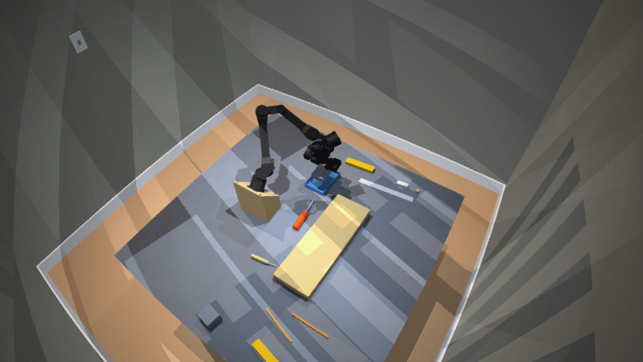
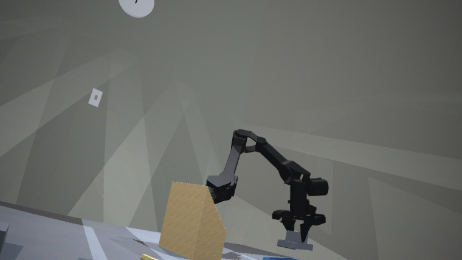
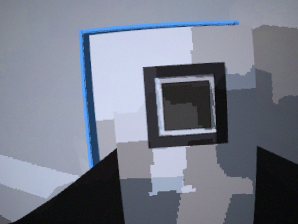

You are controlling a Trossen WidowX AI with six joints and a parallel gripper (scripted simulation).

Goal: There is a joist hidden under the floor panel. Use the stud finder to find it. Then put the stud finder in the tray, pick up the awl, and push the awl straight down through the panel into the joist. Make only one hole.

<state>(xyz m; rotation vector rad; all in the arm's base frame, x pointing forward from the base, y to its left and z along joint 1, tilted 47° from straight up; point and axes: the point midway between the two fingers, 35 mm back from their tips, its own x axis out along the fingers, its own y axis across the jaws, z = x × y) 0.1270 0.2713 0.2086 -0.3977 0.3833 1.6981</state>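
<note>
My gripper tip is now 10 mm to the left of the blue tray and 80 mm above it. Round my gripper tip: white piece: 350 mm ahead, 220 mm to the left, 90 mm below; orange bead: 440 mm ahead, 220 mm to the left, 90 mm below; grey stud finder: 10 mm to the left, 20 mm above.
</note>
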